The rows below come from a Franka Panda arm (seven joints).
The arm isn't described. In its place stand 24 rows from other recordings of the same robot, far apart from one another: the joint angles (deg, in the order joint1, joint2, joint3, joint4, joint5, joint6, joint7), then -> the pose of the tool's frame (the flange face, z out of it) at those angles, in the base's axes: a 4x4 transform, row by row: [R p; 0 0 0 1], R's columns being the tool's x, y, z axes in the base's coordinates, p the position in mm.
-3.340, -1.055, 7.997, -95.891, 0.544, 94.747, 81.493 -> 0.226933 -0.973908 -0.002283 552.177; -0.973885 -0.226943 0.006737 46.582; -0.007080 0.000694 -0.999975 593.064; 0 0 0 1
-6.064, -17.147, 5.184, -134.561, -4.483, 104.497, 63.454 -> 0.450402 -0.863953 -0.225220 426.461; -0.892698 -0.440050 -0.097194 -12.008; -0.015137 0.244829 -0.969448 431.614; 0 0 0 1
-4.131, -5.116, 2.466, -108.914, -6.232, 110.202, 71.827 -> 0.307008 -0.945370 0.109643 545.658; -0.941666 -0.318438 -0.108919 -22.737; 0.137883 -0.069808 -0.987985 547.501; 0 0 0 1
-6.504, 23.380, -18.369, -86.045, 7.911, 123.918, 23.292 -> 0.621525 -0.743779 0.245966 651.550; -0.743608 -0.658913 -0.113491 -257.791; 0.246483 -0.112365 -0.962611 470.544; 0 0 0 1
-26.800, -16.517, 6.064, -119.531, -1.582, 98.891, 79.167 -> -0.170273 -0.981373 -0.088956 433.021; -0.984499 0.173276 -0.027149 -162.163; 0.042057 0.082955 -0.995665 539.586; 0 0 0 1
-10.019, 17.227, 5.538, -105.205, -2.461, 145.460, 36.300 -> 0.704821 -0.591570 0.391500 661.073; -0.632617 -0.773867 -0.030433 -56.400; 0.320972 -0.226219 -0.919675 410.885; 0 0 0 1
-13.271, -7.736, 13.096, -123.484, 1.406, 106.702, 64.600 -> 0.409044 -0.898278 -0.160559 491.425; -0.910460 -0.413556 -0.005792 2.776; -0.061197 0.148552 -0.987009 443.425; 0 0 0 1
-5.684, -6.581, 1.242, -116.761, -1.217, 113.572, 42.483 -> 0.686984 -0.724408 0.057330 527.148; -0.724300 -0.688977 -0.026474 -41.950; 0.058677 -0.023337 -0.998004 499.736; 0 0 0 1
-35.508, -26.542, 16.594, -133.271, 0.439, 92.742, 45.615 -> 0.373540 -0.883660 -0.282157 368.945; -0.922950 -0.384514 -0.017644 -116.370; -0.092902 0.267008 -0.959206 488.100; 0 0 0 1
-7.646, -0.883, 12.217, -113.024, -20.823, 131.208, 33.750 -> 0.870005 -0.331104 0.365324 581.878; -0.254682 -0.936246 -0.242034 39.055; 0.422172 0.117530 -0.898865 510.728; 0 0 0 1
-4.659, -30.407, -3.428, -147.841, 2.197, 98.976, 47.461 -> 0.525418 -0.794145 -0.305401 336.874; -0.809507 -0.577099 0.107959 -43.966; -0.261982 0.190501 -0.946084 414.101; 0 0 0 1
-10.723, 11.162, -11.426, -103.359, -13.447, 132.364, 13.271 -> 0.850229 -0.479254 0.217774 595.752; -0.404862 -0.859734 -0.311358 -239.210; 0.336447 0.176557 -0.925003 470.839; 0 0 0 1
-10.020, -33.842, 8.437, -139.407, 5.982, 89.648, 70.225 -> 0.248132 -0.928620 -0.275854 341.613; -0.962269 -0.269097 0.040306 6.120; -0.111661 0.255444 -0.960354 488.225; 0 0 0 1
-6.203, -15.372, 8.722, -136.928, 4.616, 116.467, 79.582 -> 0.176385 -0.980079 -0.091292 444.040; -0.983320 -0.179628 0.028554 24.932; -0.044383 0.084733 -0.995415 413.115; 0 0 0 1
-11.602, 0.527, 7.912, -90.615, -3.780, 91.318, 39.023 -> 0.735735 -0.677269 -0.000965 557.651; -0.675896 -0.734150 -0.064717 -43.260; 0.043122 0.048267 -0.997903 616.597; 0 0 0 1
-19.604, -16.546, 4.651, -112.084, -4.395, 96.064, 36.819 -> 0.622936 -0.782074 -0.017650 451.890; -0.779507 -0.618680 -0.097999 -123.672; 0.065723 0.074806 -0.995030 598.243; 0 0 0 1
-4.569, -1.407, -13.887, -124.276, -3.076, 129.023, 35.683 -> 0.605995 -0.790333 0.090248 512.622; -0.787982 -0.611944 -0.067888 -173.118; 0.108881 -0.029974 -0.993603 414.504; 0 0 0 1
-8.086, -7.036, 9.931, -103.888, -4.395, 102.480, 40.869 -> 0.778047 -0.620273 0.099518 532.624; -0.613401 -0.784307 -0.092739 15.446; 0.135577 0.011111 -0.990705 594.329; 0 0 0 1
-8.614, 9.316, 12.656, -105.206, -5.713, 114.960, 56.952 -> 0.632896 -0.774048 0.017064 603.967; -0.772456 -0.632782 -0.053841 31.070; 0.052473 0.020895 -0.998404 443.174; 0 0 0 1
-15.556, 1.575, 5.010, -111.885, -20.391, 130.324, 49.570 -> 0.599587 -0.758340 0.255766 580.463; -0.689668 -0.651733 -0.315598 -117.207; 0.406022 0.012835 -0.913773 494.007; 0 0 0 1
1.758, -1.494, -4.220, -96.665, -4.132, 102.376, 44.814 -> 0.677974 -0.724803 0.122523 564.062; -0.722058 -0.687884 -0.073810 -30.936; 0.137779 -0.038428 -0.989717 603.650; 0 0 0 1
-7.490, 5.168, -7.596, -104.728, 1.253, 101.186, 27.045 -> 0.727491 -0.671073 -0.142892 551.804; -0.672075 -0.738896 0.048462 -144.767; -0.138104 0.060778 -0.988551 468.524; 0 0 0 1
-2.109, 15.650, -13.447, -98.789, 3.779, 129.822, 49.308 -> 0.384401 -0.885532 0.260899 640.517; -0.905469 -0.416733 -0.080368 -162.756; 0.179894 -0.205343 -0.962015 455.865; 0 0 0 1
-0.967, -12.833, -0.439, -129.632, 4.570, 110.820, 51.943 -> 0.564789 -0.819038 -0.100946 466.670; -0.816137 -0.572482 0.078643 -6.076; -0.122201 0.037969 -0.991779 444.556; 0 0 0 1
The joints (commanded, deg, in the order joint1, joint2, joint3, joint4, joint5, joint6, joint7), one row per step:
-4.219, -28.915, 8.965, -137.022, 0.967, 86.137, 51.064
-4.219, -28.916, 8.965, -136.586, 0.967, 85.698, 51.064
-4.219, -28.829, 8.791, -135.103, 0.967, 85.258, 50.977
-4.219, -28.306, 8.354, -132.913, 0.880, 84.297, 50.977
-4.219, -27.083, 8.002, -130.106, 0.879, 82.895, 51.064
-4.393, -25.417, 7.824, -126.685, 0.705, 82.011, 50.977
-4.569, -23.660, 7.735, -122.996, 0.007, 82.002, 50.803
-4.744, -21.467, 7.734, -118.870, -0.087, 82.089, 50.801
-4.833, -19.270, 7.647, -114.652, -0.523, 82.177, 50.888
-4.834, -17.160, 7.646, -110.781, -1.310, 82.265, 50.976
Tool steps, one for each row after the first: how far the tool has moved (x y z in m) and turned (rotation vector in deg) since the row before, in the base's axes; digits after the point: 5 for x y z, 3 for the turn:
0.00029, 0.00025, 0.00297, 0.002, 0.003, 0.007
0.00356, -0.00015, 0.01042, 0.189, -0.950, 0.013
0.00534, -0.00189, 0.01288, 0.238, -0.720, -0.258
0.00762, -0.00117, 0.01276, 0.301, -0.197, -0.279
0.01141, -0.00134, 0.01479, 0.189, -0.874, -0.048
0.01391, -0.00184, 0.01679, -0.290, -1.935, 0.242
0.01604, -0.00012, 0.01695, 0.269, -2.021, 0.058
0.01574, -0.00120, 0.01738, -0.059, -2.132, -0.004
0.01439, -0.00093, 0.01495, -0.456, -1.886, 0.142

